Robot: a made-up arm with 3 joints. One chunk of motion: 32 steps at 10 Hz.
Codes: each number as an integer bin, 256 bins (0 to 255) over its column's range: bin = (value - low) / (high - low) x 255, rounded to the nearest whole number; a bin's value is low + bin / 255 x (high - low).
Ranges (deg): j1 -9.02..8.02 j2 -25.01..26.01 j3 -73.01..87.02
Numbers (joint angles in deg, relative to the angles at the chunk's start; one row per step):
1: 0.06 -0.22 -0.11
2: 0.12 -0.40 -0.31
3: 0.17 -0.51 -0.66
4: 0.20 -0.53 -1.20
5: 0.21 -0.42 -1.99
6: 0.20 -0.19 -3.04
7: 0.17 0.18 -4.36
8: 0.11 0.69 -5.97
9: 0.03 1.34 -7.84
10: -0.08 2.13 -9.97
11: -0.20 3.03 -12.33
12: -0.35 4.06 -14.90
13: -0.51 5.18 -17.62
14: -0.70 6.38 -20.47
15: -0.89 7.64 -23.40
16: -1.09 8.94 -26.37
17: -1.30 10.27 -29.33
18: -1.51 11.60 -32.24
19: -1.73 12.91 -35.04
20: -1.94 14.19 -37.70
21: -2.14 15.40 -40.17
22: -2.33 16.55 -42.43
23: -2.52 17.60 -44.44
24: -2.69 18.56 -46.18
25: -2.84 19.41 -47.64
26: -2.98 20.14 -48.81
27: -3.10 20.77 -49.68
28: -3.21 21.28 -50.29
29: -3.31 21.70 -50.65
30: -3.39 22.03 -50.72
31: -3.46 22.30 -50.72
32: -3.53 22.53 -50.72
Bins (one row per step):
1: 136 124 116
2: 137 123 116
3: 138 122 115
4: 138 122 114
5: 138 123 113
6: 138 124 111
7: 138 126 109
8: 137 128 107
9: 135 132 104
10: 134 136 100
11: 132 140 97
12: 130 145 93
13: 127 151 88
14: 125 157 84
15: 122 163 79
16: 119 170 74
17: 116 176 70
18: 112 183 65
19: 109 190 61
20: 106 196 56
21: 103 202 52
22: 100 208 49
23: 97 213 46
24: 95 218 43
25: 92 222 40
26: 90 226 39
27: 89 229 37
28: 87 231 36
29: 85 233 36
30: 84 235 36
31: 83 236 36
32: 82 238 36

